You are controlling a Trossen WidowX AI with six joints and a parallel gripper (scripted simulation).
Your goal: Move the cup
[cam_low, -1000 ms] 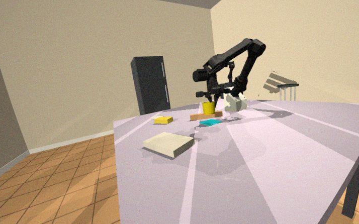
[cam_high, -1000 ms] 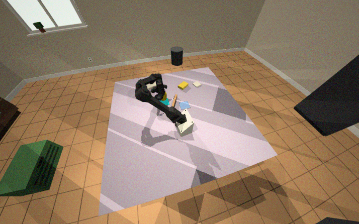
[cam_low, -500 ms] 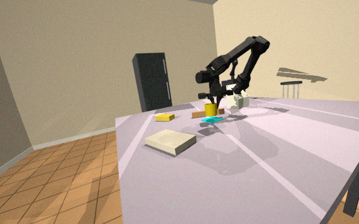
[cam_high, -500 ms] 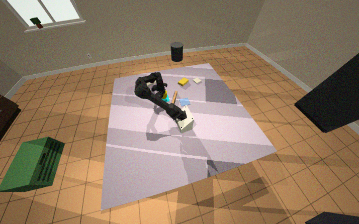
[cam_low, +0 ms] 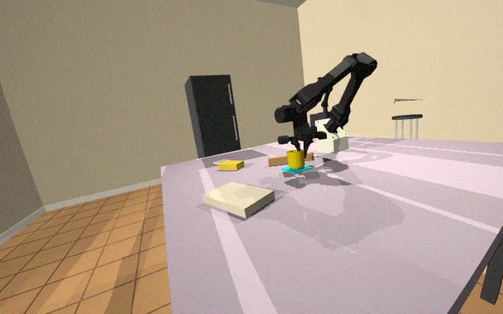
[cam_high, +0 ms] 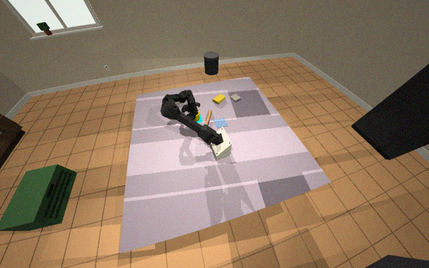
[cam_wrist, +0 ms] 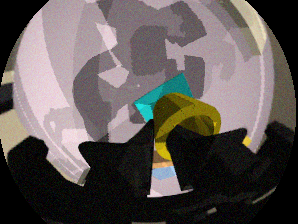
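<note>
The yellow cup lies 2 cm ahead of my gripper tip and 1 cm to the right of it. The rest, counted from my gripper tip: teal pad (3 cm ahead, 1 cm to the right, 5 cm below); then wooden bar (2 cm behind, 11 cm to the right, 3 cm below); then light blue pad (6 cm behind, 21 cm to the right, 5 cm below).
</note>
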